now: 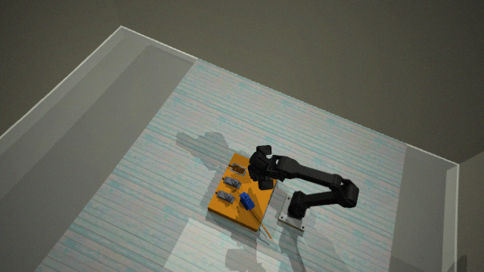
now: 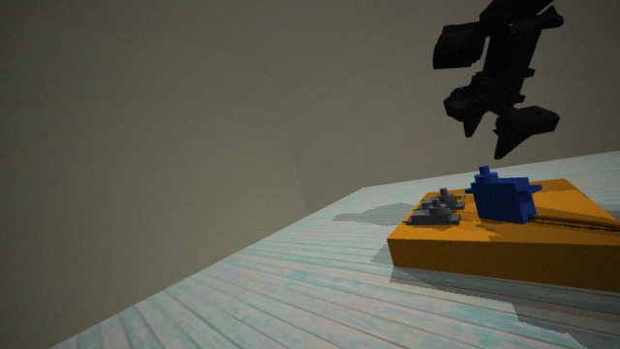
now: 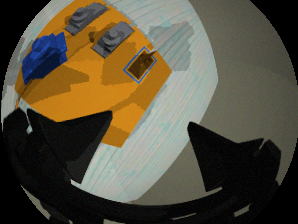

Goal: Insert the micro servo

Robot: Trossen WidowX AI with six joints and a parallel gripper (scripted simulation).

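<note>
The orange deck is 20 mm behind my gripper tip, 90 mm to the left of it and 120 mm below it.
</note>
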